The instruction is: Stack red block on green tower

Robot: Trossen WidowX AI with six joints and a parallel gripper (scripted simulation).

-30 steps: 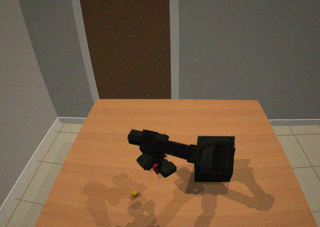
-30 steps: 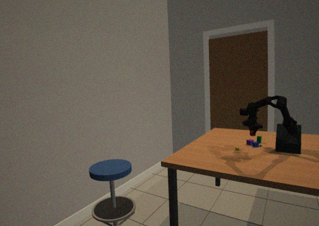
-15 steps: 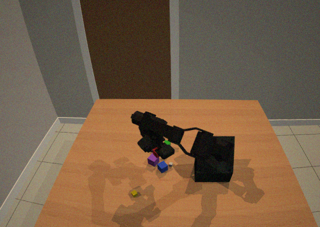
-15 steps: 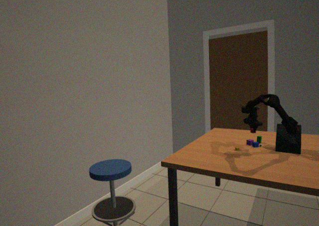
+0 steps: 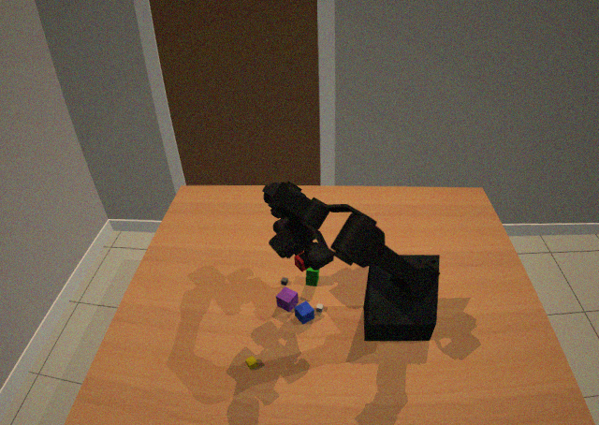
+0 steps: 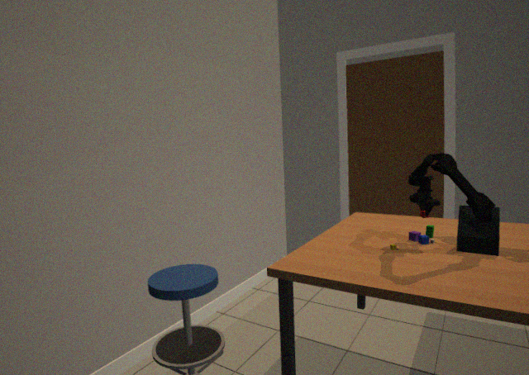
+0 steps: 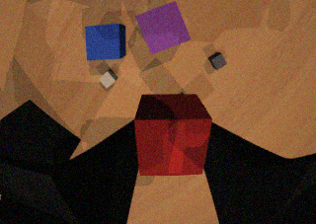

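The purple block is 5 cm ahead of my gripper tip, 4 cm to the left of it and 11 cm below it. The rest, counted from my gripper tip: red block 1 cm above; small yellow block 12 cm ahead, 24 cm to the left, 12 cm below.
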